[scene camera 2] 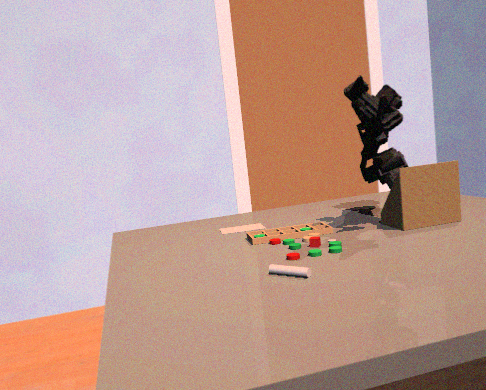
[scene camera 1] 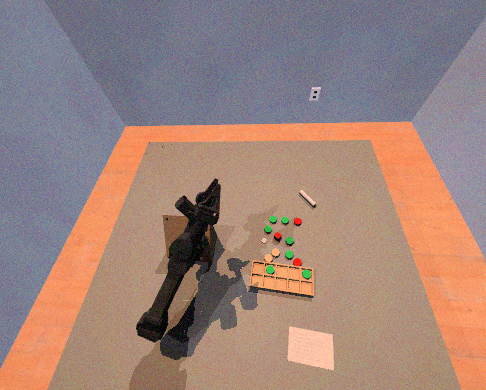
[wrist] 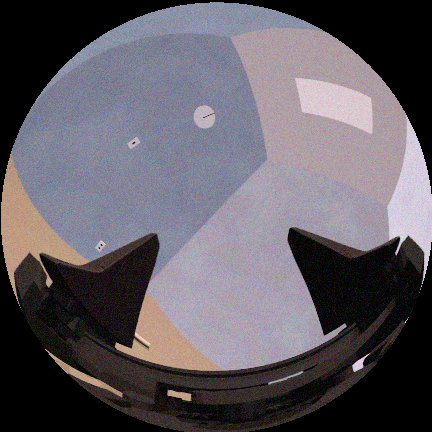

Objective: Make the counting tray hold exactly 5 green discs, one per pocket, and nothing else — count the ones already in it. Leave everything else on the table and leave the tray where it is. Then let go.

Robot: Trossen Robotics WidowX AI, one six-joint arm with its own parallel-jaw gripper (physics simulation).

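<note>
The wooden counting tray (scene camera 1: 282, 291) (scene camera 2: 256, 241) has two rows of pockets. In scene camera 1, one green disc (scene camera 1: 270, 270) (scene camera 2: 305, 229) lies in the far row's second pocket from the left, and another green disc (scene camera 1: 306, 274) (scene camera 2: 259, 236) in that row's right end pocket. Several loose green discs, such as one nearest the tray (scene camera 1: 289, 255) and one farther off (scene camera 1: 273, 219), lie on the table beyond the tray. My gripper (scene camera 1: 216, 184) (scene camera 2: 372, 91) (wrist: 224, 237) is open and empty, raised high above the table, well left of the discs in scene camera 1.
A red disc (scene camera 1: 297, 262) lies close to the tray's far edge, another red disc (scene camera 1: 297, 221) farther off. A red cube (scene camera 1: 277, 236) (scene camera 2: 314, 242), tan discs (scene camera 1: 275, 252) and a small pale piece (scene camera 1: 264, 240) lie among the greens. A white cylinder (scene camera 1: 307, 198) (scene camera 2: 289, 271), paper (scene camera 1: 311, 348) and brown block (scene camera 2: 430, 196) stand apart.
</note>
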